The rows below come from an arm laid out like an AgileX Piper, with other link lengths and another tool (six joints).
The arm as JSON. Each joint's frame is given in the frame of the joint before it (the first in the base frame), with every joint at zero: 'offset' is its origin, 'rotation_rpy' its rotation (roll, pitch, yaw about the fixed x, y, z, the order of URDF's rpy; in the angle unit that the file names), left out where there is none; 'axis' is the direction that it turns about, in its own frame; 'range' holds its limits. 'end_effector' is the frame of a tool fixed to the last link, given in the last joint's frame.
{
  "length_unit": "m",
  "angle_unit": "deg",
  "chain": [
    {
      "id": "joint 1",
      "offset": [
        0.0,
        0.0,
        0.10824
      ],
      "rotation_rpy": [
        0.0,
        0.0,
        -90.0
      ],
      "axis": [
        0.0,
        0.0,
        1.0
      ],
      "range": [
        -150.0,
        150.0
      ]
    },
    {
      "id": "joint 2",
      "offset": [
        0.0,
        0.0,
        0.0
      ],
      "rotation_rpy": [
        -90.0,
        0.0,
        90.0
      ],
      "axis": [
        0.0,
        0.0,
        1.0
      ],
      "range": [
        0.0,
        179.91
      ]
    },
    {
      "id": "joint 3",
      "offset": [
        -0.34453,
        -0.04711,
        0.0
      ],
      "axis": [
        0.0,
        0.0,
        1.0
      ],
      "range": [
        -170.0,
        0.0
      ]
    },
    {
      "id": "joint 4",
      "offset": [
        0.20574,
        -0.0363,
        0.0
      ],
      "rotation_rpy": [
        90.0,
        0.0,
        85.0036
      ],
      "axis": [
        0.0,
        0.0,
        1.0
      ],
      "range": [
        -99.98,
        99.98
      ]
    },
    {
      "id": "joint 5",
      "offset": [
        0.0,
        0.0,
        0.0
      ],
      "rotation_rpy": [
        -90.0,
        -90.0,
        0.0
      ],
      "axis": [
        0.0,
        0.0,
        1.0
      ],
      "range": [
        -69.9,
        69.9
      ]
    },
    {
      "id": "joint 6",
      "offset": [
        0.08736,
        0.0,
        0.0
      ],
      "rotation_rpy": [
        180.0,
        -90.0,
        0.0
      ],
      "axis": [
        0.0,
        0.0,
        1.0
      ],
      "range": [
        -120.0,
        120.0
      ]
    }
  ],
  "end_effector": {
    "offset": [
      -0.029,
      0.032,
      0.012
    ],
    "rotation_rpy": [
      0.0,
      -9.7,
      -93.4
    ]
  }
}
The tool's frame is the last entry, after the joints.
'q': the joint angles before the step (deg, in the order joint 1, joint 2, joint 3, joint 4, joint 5, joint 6). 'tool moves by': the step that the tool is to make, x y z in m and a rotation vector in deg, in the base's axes. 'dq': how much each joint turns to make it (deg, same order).
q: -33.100, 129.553, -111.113, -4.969, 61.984, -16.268
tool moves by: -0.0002, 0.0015, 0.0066, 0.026, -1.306, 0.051
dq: 0.001, -0.714, 0.009, 0.803, -0.392, -0.209
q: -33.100, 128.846, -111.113, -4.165, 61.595, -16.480
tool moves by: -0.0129, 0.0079, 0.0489, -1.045, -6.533, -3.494
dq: -0.007, -5.470, 0.013, 1.624, -0.415, 3.410
